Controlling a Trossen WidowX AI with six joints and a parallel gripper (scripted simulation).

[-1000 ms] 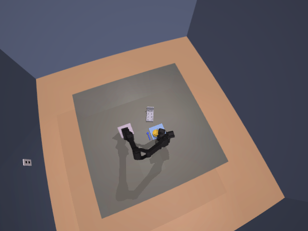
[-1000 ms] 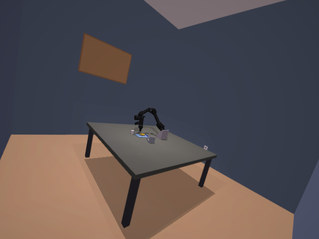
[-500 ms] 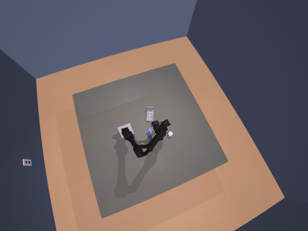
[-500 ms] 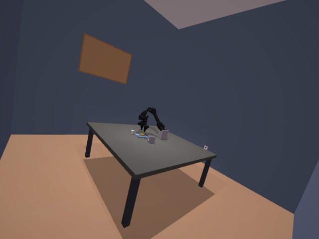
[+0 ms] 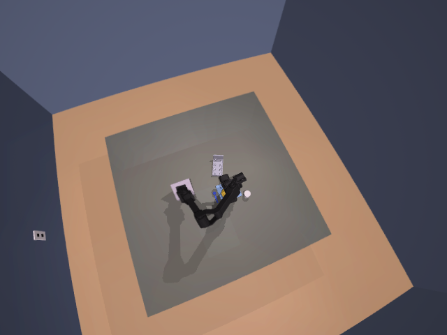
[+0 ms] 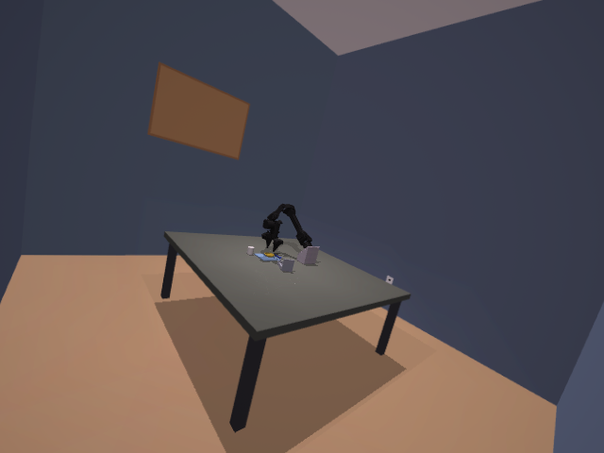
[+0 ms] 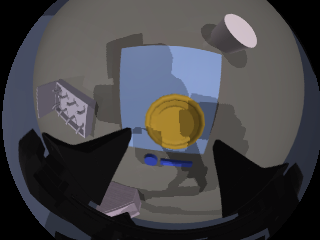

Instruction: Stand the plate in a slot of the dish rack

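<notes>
The yellow plate is 4 cm below my gripper tip. The rest, counted from my gripper tip: blue utensil (8 cm behind, 5 cm below); then blue mat (2 cm ahead, 1 cm to the left, 5 cm below); then white cup (13 cm ahead, 6 cm to the right, 3 cm below).
</notes>
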